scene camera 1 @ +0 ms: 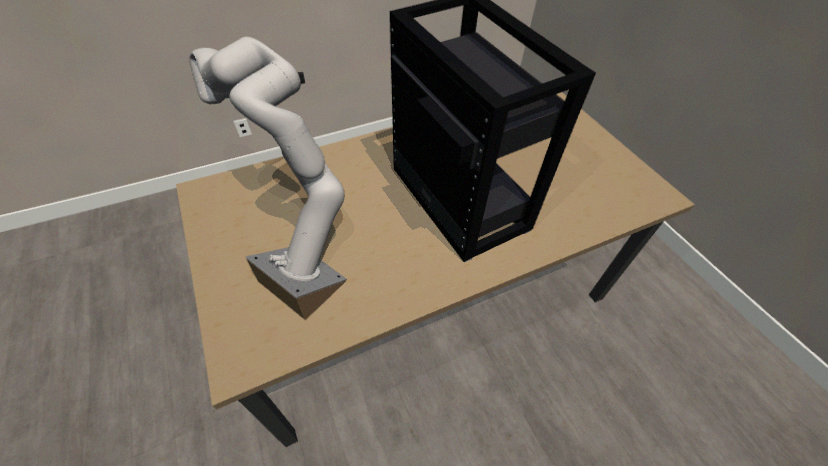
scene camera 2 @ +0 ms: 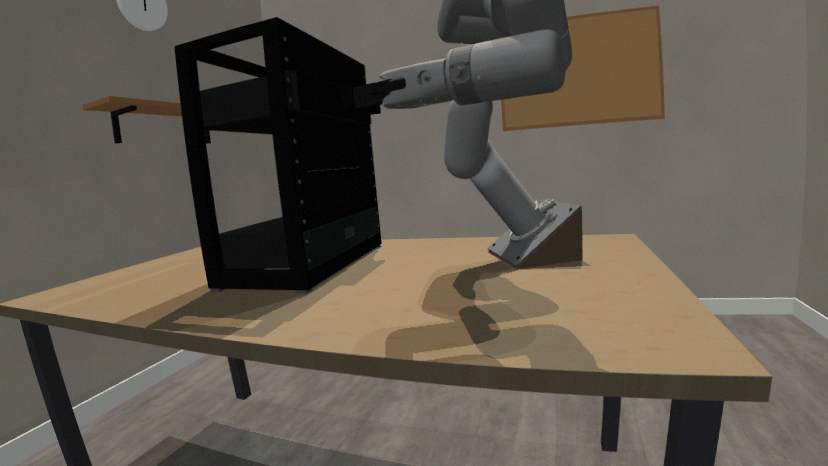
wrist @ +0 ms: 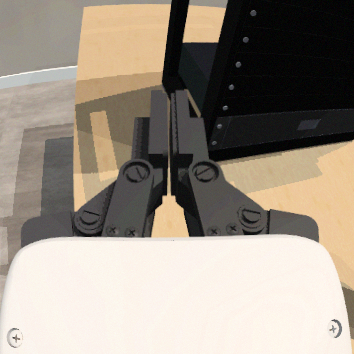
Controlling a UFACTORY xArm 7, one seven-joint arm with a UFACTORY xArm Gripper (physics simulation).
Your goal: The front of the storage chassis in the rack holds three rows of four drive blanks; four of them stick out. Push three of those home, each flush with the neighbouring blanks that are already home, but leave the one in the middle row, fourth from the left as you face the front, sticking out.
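Where they show: gripper, between the fingertips: [scene camera 1: 304,77] [scene camera 2: 357,98] [wrist: 167,112]; arm's base, origin of its link: [scene camera 1: 298,269] [scene camera 2: 530,226].
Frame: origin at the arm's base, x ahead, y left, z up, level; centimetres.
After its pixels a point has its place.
The black rack [scene camera 1: 498,99] @(x 53.6, y -7.2, z 52.7 cm) [scene camera 2: 283,185] @(x 46.0, y 40.2, z 16.9 cm) [wrist: 219,70] @(x 44.6, y 40.0, z 15.1 cm) stands on the table. A dark chassis body [scene camera 1: 530,126] @(x 66.9, y -4.3, z 40.0 cm) [scene camera 2: 237,104] @(x 58.4, y 39.2, z 36.6 cm) shows inside its upper part. The rack's front is nearly black in both scene views. The separate drive blanks, and which of them stick out, cannot be made out. A dark box-like part [scene camera 1: 449,127] @(x 46.1, y 0.4, z 41.4 cm) stands out from the front in scene camera 1. My gripper [scene camera 2: 355,97] @(x 17.5, y 52.8, z 29.7 cm) [wrist: 167,112] @(x 17.5, y 52.8, z 29.7 cm) is shut and empty, pointing towards the rack's upper front; contact cannot be told. In the wrist view its fingertips appear left of the near front post.
The arm's wedge base [scene camera 1: 312,284] @(x 2.9, y -7.2, z 1.0 cm) [scene camera 2: 556,243] @(x -7.3, y 9.0, z -2.7 cm) is on the table [scene camera 1: 370,324] @(x 16.1, y -21.0, z -7.7 cm) [scene camera 2: 666,324] @(x -26.7, y 44.0, z -7.7 cm) [wrist: 115,40] @(x 98.7, y 57.6, z -7.7 cm), in front of the rack. A lower grey-green panel [scene camera 2: 341,237] @(x 46.4, y 20.3, z 1.3 cm) [wrist: 270,127] @(x 45.5, y 25.6, z 1.9 cm) spans the rack's bottom front. A wall shelf [scene camera 2: 133,106] is behind the rack in scene camera 2.
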